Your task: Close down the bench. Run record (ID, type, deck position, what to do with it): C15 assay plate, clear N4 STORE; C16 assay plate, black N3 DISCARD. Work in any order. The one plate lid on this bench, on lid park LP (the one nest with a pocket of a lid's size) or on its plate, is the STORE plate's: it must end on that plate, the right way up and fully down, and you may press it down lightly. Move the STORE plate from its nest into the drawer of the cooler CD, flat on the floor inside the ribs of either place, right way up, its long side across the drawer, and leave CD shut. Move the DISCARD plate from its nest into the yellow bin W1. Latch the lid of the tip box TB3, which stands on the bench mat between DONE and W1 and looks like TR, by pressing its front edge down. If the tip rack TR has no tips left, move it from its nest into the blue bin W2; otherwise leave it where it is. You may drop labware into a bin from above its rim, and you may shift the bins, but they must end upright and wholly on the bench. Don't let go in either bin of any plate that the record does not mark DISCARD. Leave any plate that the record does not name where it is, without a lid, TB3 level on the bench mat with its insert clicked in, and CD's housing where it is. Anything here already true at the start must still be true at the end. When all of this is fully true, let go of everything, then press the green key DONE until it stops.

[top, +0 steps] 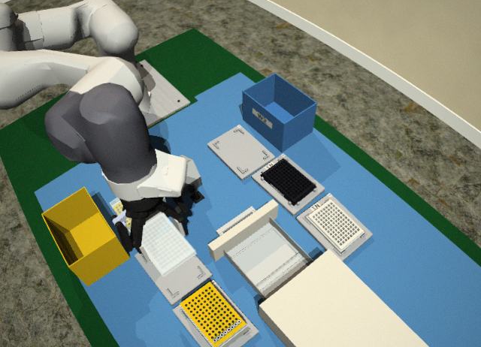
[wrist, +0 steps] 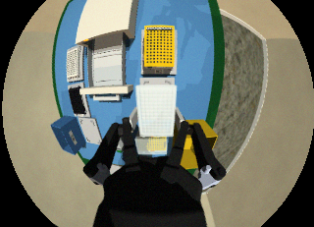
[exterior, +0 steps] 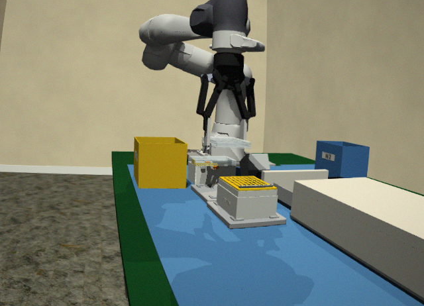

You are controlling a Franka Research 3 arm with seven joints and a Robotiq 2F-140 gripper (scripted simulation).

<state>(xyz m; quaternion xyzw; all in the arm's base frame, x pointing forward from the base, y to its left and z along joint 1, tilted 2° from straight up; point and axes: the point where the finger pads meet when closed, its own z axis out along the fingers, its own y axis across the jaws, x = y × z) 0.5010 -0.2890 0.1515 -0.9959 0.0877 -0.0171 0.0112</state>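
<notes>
The cooler drawer is 190 mm ahead of my hand, 150 mm to the left of it and 130 mm below it. From my hand the other things lie so: nest N4: 150 mm below; tip rack TR: 160 mm ahead, 100 mm below, 40 mm to the right; plate lid: 10 mm below.
</notes>
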